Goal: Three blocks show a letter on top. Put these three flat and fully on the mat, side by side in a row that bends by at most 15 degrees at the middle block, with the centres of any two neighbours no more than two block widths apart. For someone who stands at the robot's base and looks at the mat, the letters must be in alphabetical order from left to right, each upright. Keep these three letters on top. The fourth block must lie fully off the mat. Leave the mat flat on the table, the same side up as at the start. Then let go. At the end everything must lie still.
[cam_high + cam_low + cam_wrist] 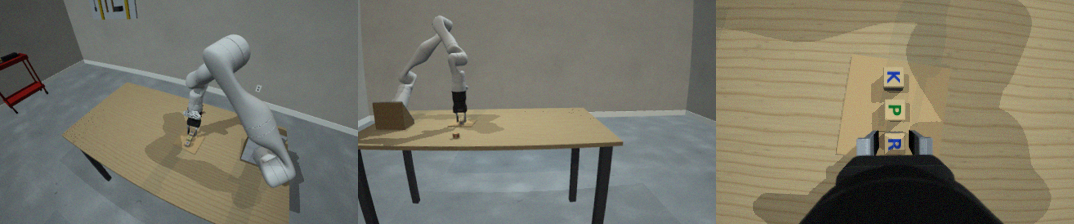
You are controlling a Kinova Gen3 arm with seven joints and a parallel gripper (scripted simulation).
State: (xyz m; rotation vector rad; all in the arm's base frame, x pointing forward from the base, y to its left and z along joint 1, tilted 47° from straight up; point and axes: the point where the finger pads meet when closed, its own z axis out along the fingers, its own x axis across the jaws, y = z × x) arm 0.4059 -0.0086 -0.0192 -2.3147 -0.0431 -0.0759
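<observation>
My hand is 20 mm above the blue R block. From my hand the other things lie so: blue K block 80 mm to the left, 20 mm below; tan mat 40 mm to the left, 30 mm below; green P block 40 mm to the left, 20 mm below.
</observation>
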